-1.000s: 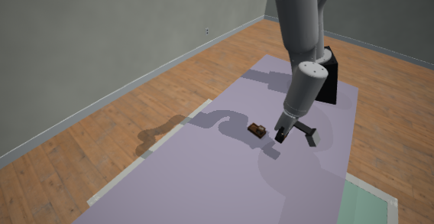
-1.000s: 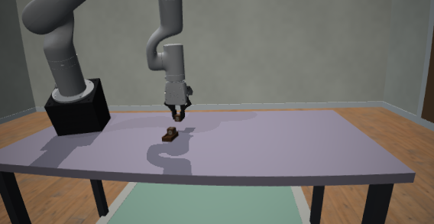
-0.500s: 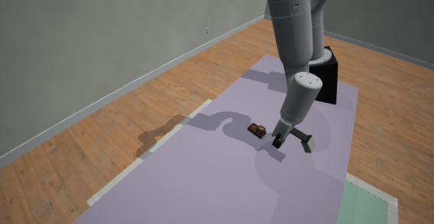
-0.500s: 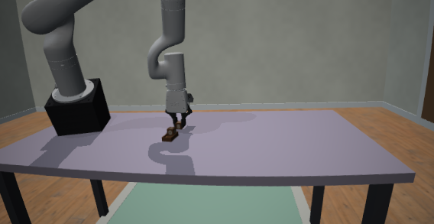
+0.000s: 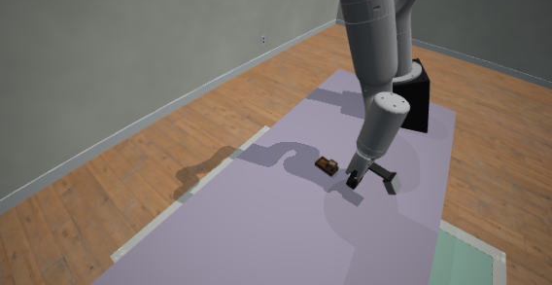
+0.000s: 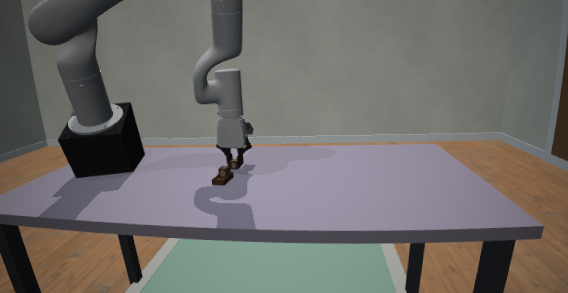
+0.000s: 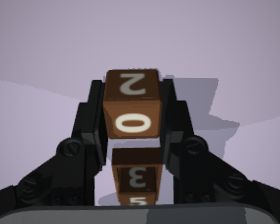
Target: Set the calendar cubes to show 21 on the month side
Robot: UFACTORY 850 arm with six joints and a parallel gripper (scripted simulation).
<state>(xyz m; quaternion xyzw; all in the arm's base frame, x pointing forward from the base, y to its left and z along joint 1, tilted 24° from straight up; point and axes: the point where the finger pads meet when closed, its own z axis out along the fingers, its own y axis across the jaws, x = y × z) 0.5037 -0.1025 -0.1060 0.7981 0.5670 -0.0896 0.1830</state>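
My gripper is now 1 cm above the brown cube. Round my hand: digit cube: 9 cm to the right, 3 cm behind, 1 cm below; brown tray: 10 cm to the right, 4 cm behind, 2 cm below.
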